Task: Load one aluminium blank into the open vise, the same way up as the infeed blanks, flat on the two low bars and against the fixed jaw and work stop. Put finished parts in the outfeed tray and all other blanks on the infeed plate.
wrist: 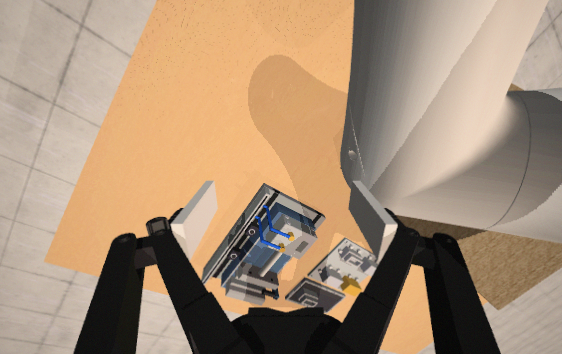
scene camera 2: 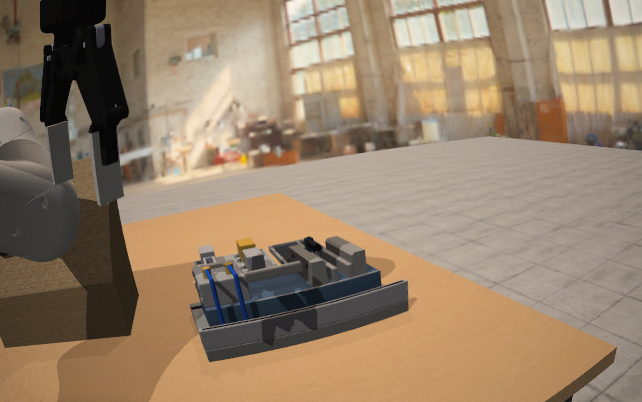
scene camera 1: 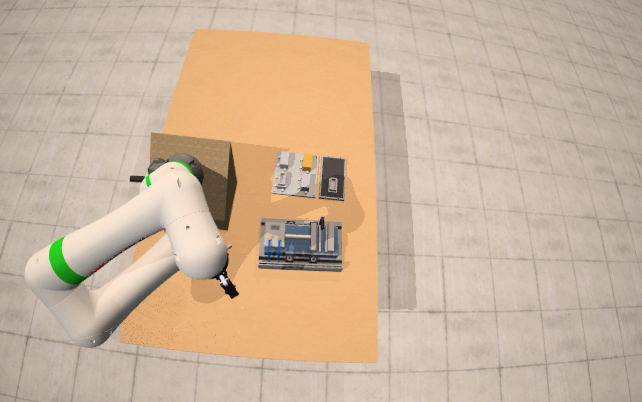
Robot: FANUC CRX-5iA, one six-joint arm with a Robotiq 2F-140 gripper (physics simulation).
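Observation:
My gripper (scene camera 1: 232,292) (scene camera 2: 86,181) (wrist: 283,194) is open and empty, high above the table to the left of the vise. The vise (scene camera 1: 300,265) (scene camera 2: 300,317) (wrist: 240,227) has its jaws apart; I see no blank between them, though part of the gap is hidden. On the infeed plate (scene camera 1: 295,160) stand a grey block (scene camera 1: 284,159) at the back left, an orange block (scene camera 1: 307,162) (scene camera 2: 245,248) (wrist: 351,286) at the back right, a pocketed piece (scene camera 1: 282,179) (wrist: 353,260) at the front left and a grey block (scene camera 2: 254,258) (wrist: 332,275) at the front right, shaded in scene camera 1.
The dark outfeed tray (scene camera 1: 332,167) (wrist: 327,298), right beside the infeed plate, holds a pocketed part (scene camera 1: 333,184) (wrist: 308,299). Two blue pipes (scene camera 1: 269,250) (scene camera 2: 213,295) (wrist: 265,239) rise at the vise's left end. A black piece (scene camera 1: 322,223) (scene camera 2: 312,244) stands up near the jaws. The robot's pedestal (scene camera 1: 212,150) stands left.

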